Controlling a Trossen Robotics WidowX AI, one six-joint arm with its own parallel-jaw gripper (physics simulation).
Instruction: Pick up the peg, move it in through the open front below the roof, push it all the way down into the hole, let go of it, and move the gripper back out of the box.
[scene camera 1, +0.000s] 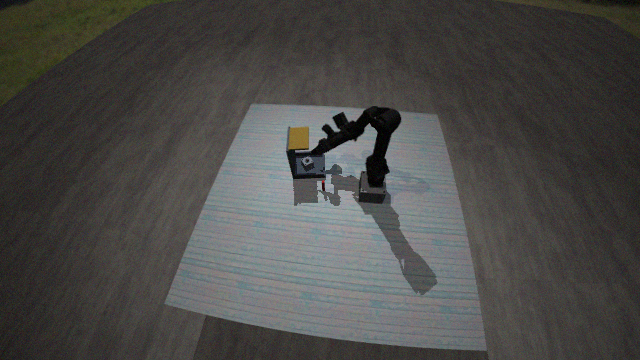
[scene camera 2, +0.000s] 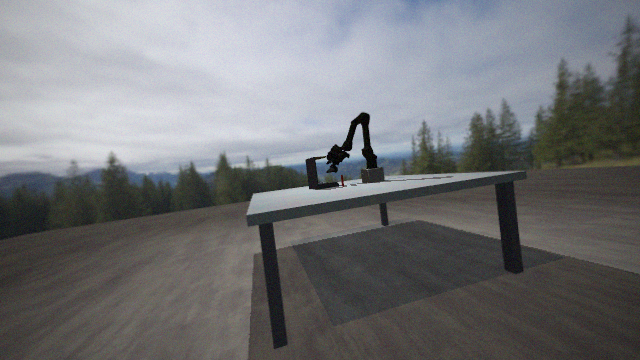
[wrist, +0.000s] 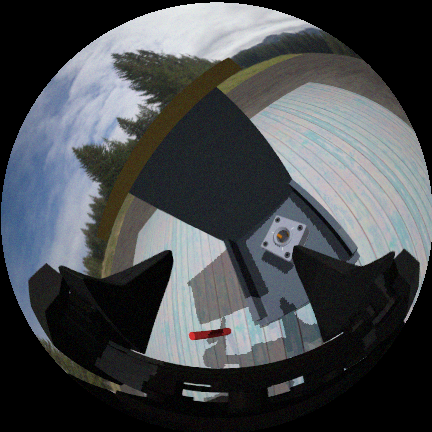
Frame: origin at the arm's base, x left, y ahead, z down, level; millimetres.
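Seen in the pictures: gripper, fingertip midpoint: (scene camera 1: 314, 151) (scene camera 2: 326, 168) (wrist: 234, 255); arm's base at its link origin: (scene camera 1: 375, 181) (scene camera 2: 372, 168).
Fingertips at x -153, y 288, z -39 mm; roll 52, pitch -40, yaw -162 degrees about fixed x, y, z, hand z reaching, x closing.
Observation:
Offsets run from my fingertips to a thing's middle. "spot": to the spot under its first point.
The red peg {dx +139, dy -44, dz +98 mm} (scene camera 1: 323, 185) (scene camera 2: 342, 181) (wrist: 210, 333) stands upright on the table just outside the box. The box has a dark back wall (scene camera 2: 312, 173) (wrist: 215, 165), a yellow roof (scene camera 1: 299, 138) (wrist: 165, 145) and a grey floor tray {spot: dx +34, dy -1, dz +131 mm} (scene camera 1: 315, 172) (wrist: 285, 295). A light square block with the round hole {dx -22, dy +43, dz +113 mm} (scene camera 1: 307, 161) (wrist: 283, 236) sits on the box floor. My gripper (scene camera 1: 313, 152) (scene camera 2: 331, 171) (wrist: 234, 255) is wide open and empty. It is above the box floor near the open front, higher than the peg and apart from it.
The arm's base (scene camera 1: 372, 188) (scene camera 2: 372, 174) stands on the table (scene camera 1: 320, 270) (scene camera 2: 390, 194) to the right of the box and the peg in both scene views. Low raised rims {spot: dx -84, dy +23, dz +110 mm} (wrist: 325, 220) run along the sides of the box floor. Shadows of the arm and box fall across the table.

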